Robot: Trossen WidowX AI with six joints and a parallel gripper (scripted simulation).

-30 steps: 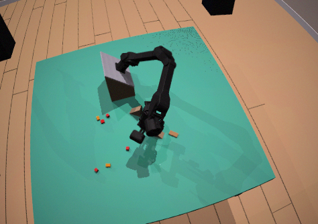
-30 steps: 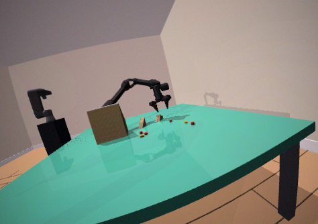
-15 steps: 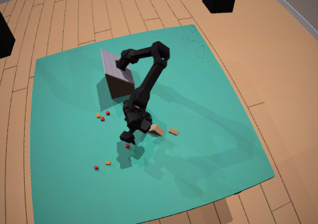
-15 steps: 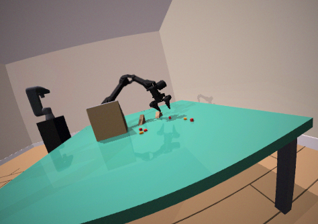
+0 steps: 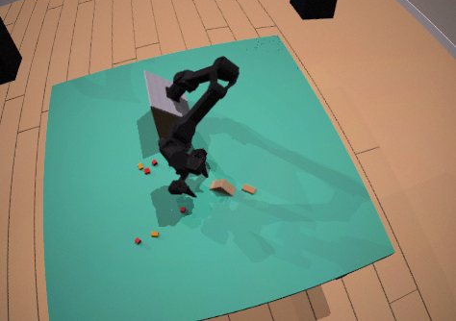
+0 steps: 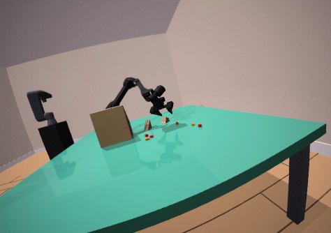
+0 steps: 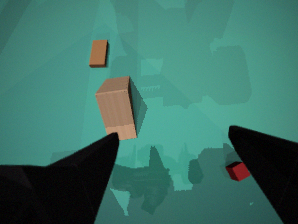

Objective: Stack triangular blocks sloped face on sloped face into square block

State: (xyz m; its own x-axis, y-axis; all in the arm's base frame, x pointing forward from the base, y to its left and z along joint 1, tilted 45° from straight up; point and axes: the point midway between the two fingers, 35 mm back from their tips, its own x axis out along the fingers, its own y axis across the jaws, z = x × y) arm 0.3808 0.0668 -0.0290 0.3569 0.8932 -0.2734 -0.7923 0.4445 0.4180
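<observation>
Now: gripper tip 170 mm to the right of the small flat brown block, 70 mm above it and 10 mm short of it.
</observation>
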